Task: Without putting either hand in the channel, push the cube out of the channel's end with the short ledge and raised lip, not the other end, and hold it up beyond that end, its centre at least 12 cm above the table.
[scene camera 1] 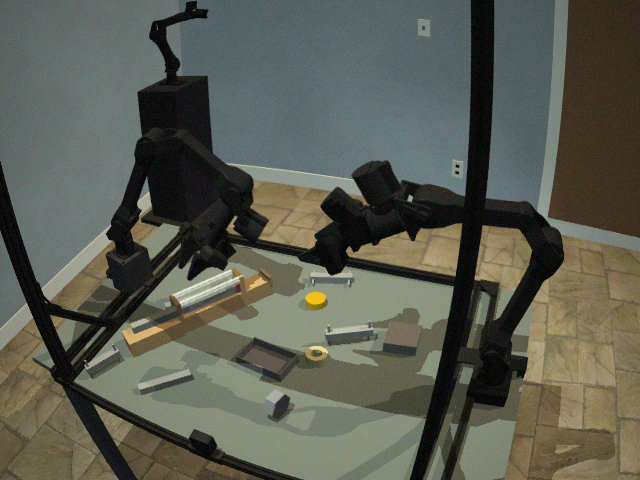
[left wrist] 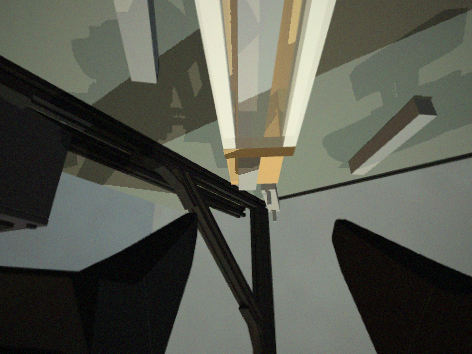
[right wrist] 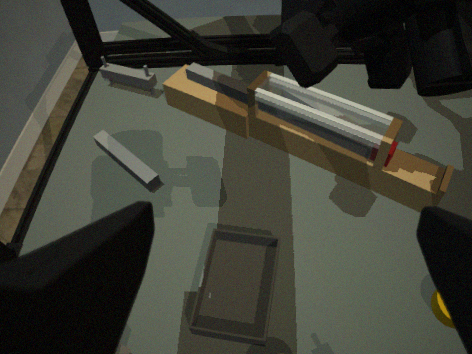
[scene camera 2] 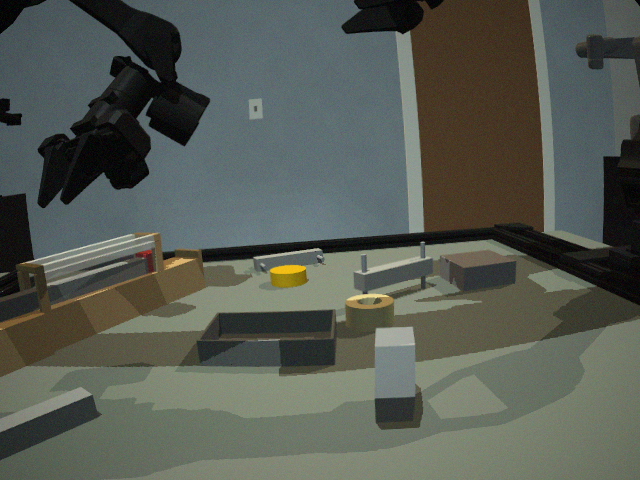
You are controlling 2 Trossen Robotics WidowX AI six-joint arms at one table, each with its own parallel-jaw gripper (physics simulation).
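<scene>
The wooden channel (scene camera 1: 206,317) (scene camera 2: 77,320) (left wrist: 270,170) (right wrist: 300,150) has pale rails over its middle. Its short ledge (scene camera 1: 255,283) (right wrist: 412,167) and raised lip (scene camera 1: 265,273) (scene camera 2: 187,253) (right wrist: 446,178) are at the right end in scene camera 1. The red cube (scene camera 1: 238,287) (scene camera 2: 145,254) (right wrist: 393,150) is at the bracket beside that ledge. A long grey bar (scene camera 1: 155,318) (scene camera 2: 98,273) (right wrist: 215,80) lies in the channel behind it. My left gripper (scene camera 1: 187,269) (scene camera 2: 53,203) (left wrist: 265,226) is open and empty above the channel. My right gripper (scene camera 1: 317,263) (right wrist: 288,219) is open and empty, high above the table.
A dark tray (scene camera 1: 266,375) (scene camera 2: 268,351), a yellow disc (scene camera 1: 315,300) (scene camera 2: 287,275), a ring (scene camera 1: 309,356), a brown box (scene camera 1: 402,335) and a hexagonal block (scene camera 1: 272,404) stand around. Bars with pegs (scene camera 1: 331,278) (scene camera 1: 348,332) (scene camera 1: 101,360) and a plain grey bar (scene camera 1: 165,381) (right wrist: 127,160) lie near.
</scene>
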